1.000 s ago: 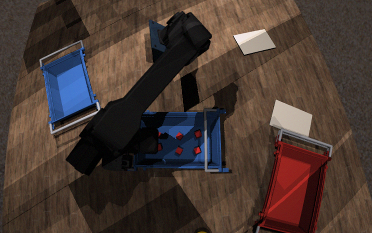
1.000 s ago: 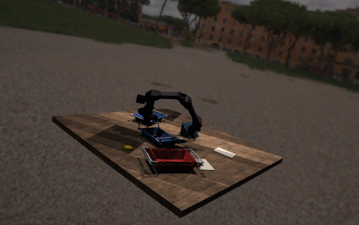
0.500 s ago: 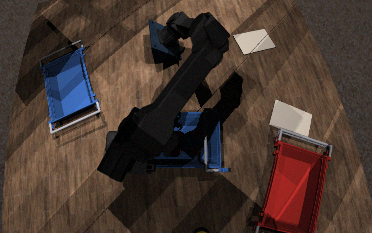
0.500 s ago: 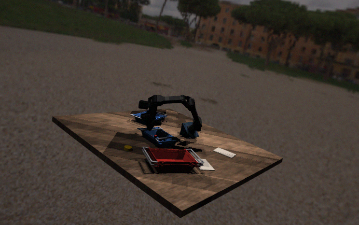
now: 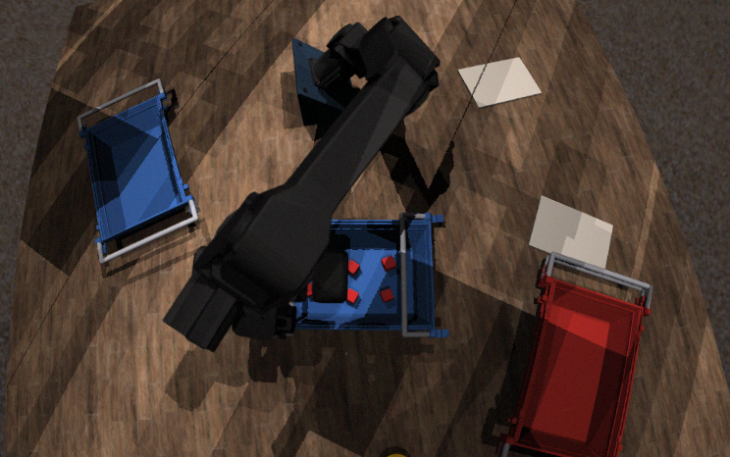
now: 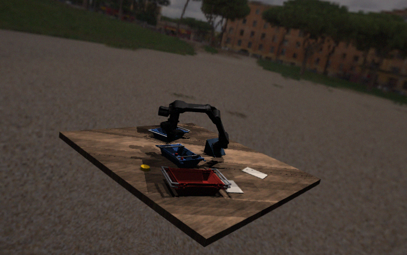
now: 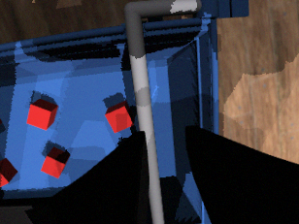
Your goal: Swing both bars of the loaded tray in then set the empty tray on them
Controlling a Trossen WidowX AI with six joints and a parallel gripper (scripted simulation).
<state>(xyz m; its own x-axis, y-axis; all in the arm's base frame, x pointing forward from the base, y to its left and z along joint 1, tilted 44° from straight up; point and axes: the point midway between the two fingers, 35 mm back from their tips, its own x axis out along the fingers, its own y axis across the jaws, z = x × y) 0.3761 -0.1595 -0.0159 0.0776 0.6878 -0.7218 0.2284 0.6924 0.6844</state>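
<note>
My gripper tip is 29 cm past the blue tray, 25 cm to the left of it and 5 cm above it. Round my gripper tip: yellow block 29 cm ahead, 10 cm to the left, 9 cm below.
</note>
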